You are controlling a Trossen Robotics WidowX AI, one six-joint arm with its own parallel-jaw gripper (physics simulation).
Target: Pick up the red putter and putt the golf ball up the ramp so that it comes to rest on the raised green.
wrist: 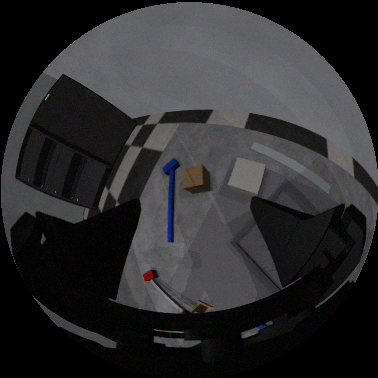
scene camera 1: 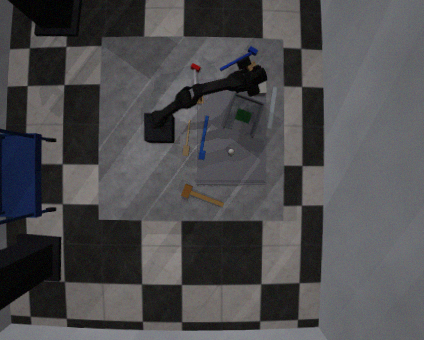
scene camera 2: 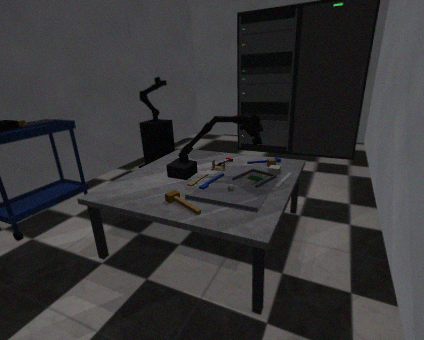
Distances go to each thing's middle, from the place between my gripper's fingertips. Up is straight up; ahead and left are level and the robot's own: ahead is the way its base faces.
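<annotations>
White block (wrist: 246,177): 24 cm below my hand, 11 cm ahead of it, 3 cm to the left of it. Pale bar (wrist: 258,147): 26 cm below my hand, 21 cm ahead of it, 8 cm to the right of it.
</annotations>
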